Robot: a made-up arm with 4 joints.
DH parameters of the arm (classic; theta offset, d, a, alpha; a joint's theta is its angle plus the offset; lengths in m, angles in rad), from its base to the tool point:
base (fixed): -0.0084 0 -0.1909 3.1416
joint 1: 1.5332 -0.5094 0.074 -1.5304
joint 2: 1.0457 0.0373 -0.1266 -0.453
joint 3: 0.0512 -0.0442 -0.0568 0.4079
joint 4: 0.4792 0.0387 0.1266 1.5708
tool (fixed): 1.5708 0.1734 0 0
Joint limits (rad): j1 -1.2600..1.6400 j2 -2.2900..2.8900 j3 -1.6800..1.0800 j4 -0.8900..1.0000
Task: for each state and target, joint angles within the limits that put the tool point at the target. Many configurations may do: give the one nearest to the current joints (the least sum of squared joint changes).
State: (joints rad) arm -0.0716 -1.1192 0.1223 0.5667
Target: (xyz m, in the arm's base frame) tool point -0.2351 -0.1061 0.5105
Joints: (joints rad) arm -0.0666 -1.2729 -0.3714 0.7978
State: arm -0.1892 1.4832 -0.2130 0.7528
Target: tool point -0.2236 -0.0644 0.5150
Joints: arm -0.3939 1.5502 -0.4107 0.8123
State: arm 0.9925 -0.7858 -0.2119 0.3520
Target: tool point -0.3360 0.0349 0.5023
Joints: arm 1.5055 0.1103 -0.1960 0.3385
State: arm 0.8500 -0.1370 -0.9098 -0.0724
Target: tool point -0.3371 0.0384 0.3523
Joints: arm 1.3386 -0.2565 -0.8931 0.2397
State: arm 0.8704 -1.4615 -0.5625 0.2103
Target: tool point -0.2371 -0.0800 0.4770
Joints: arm 0.2438 -1.8047 0.0585 0.4143
